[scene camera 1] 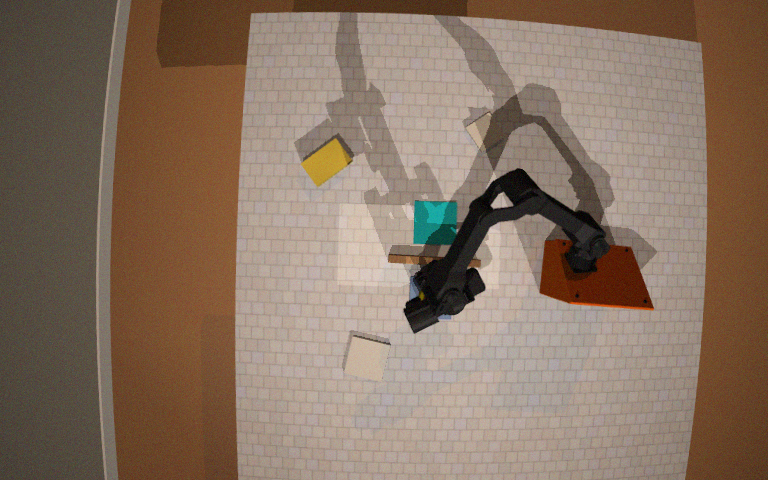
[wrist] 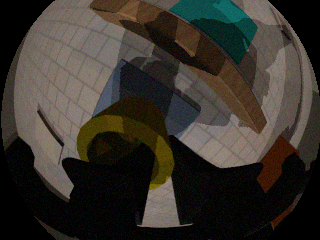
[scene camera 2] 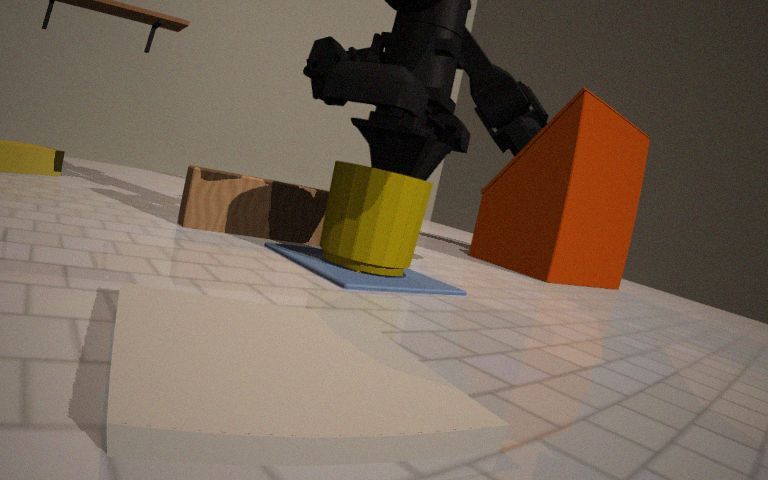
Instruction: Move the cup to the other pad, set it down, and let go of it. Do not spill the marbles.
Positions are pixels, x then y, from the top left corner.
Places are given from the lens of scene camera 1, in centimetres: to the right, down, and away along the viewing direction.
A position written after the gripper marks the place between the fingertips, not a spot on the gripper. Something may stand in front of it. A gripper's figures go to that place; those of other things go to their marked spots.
gripper (scene camera 1: 441, 293): 14, 13, 133
yellow block (scene camera 1: 329, 160): -14, -20, 134
teal pad (scene camera 1: 435, 222): 13, -4, 136
